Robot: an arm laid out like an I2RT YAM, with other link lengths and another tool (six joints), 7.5 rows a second.
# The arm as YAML. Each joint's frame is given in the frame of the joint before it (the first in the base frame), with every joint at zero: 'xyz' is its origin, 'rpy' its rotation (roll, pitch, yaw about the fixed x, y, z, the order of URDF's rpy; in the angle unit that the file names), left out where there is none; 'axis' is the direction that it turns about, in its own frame. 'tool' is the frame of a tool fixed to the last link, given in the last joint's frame.
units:
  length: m
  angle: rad
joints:
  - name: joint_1
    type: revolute
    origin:
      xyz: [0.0, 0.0, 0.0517]
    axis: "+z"
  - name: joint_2
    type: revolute
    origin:
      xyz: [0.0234, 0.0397, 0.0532]
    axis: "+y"
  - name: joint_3
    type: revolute
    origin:
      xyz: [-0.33, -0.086, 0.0]
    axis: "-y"
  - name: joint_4
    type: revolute
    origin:
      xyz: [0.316, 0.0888, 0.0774]
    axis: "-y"
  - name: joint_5
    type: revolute
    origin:
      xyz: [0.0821, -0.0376, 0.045]
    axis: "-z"
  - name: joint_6
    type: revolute
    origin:
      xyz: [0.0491, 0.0, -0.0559]
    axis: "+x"
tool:
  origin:
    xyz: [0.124, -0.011, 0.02]
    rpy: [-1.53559, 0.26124, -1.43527]
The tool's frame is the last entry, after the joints.
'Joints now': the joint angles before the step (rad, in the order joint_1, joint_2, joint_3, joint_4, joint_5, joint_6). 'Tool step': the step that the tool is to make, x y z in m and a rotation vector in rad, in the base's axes. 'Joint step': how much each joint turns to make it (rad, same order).
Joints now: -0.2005 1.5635 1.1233 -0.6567 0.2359 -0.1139
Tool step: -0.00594 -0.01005 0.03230 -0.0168 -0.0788 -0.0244
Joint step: -0.0240 -0.0710 -0.0001 0.0095 0.0000 0.0005
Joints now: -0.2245 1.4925 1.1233 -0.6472 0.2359 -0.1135
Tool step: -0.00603 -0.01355 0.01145 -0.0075 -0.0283 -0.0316
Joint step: -0.0317 -0.0248 -0.0001 0.0046 0.0004 -0.0004
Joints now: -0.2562 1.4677 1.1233 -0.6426 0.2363 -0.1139
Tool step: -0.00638 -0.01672 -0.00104 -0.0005 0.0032 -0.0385
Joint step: -0.0385 0.0023 0.0000 -0.0004 0.0011 -0.0008
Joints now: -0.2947 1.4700 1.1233 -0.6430 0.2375 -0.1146
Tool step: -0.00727 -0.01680 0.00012 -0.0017 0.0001 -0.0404
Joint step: -0.0389 0.0000 -0.0001 0.0004 0.0022 0.0003
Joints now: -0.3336 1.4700 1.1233 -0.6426 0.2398 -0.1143
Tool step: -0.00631 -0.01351 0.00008 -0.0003 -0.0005 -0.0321
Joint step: -0.0324 0.0000 0.0000 0.0007 -0.0001 -0.0004
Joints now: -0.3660 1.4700 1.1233 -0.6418 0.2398 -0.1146
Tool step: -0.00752 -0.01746 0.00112 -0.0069 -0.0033 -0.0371
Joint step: -0.0408 0.0000 0.0000 0.0072 0.0022 -0.0061
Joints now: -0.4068 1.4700 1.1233 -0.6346 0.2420 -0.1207
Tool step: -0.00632 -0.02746 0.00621 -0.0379 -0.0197 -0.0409
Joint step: -0.0561 0.0015 -0.0001 0.0424 0.0127 -0.0283
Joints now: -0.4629 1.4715 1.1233 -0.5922 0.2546 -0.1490
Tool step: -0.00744 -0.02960 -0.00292 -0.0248 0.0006 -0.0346
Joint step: -0.0641 0.0210 0.0000 0.0419 0.0001 -0.0381
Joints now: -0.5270 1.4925 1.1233 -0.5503 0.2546 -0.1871
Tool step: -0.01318 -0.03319 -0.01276 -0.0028 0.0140 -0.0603
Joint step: -0.0733 0.0389 -0.0001 0.0329 0.0000 -0.0168
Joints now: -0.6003 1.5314 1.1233 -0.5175 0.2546 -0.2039
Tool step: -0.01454 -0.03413 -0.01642 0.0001 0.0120 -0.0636
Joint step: -0.0736 0.0488 -0.0001 0.0424 -0.0003 -0.0126
